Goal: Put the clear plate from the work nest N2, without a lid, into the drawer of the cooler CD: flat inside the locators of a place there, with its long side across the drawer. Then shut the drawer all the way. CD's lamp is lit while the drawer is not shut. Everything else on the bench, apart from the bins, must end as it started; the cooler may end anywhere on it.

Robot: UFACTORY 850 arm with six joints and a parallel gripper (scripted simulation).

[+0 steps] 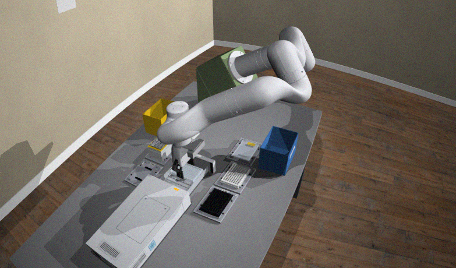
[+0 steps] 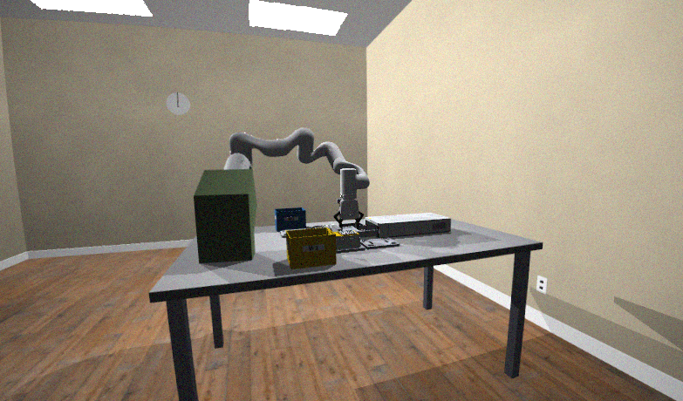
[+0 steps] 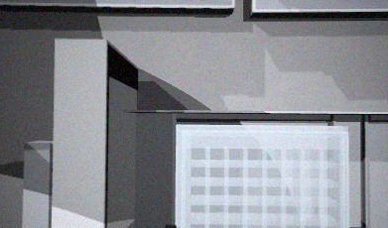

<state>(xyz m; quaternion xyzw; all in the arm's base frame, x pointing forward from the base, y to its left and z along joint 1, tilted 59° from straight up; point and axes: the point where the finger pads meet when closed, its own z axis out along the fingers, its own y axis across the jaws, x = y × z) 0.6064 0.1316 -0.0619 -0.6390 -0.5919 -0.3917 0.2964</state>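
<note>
My hand is 1 cm above the clear plate. Also, from my hand: black plate 19 cm to the left, 8 cm ahead, 3 cm below; cooler drawer 4 cm ahead, 1 cm below; white cooler 19 cm ahead, 1 cm below.
</note>
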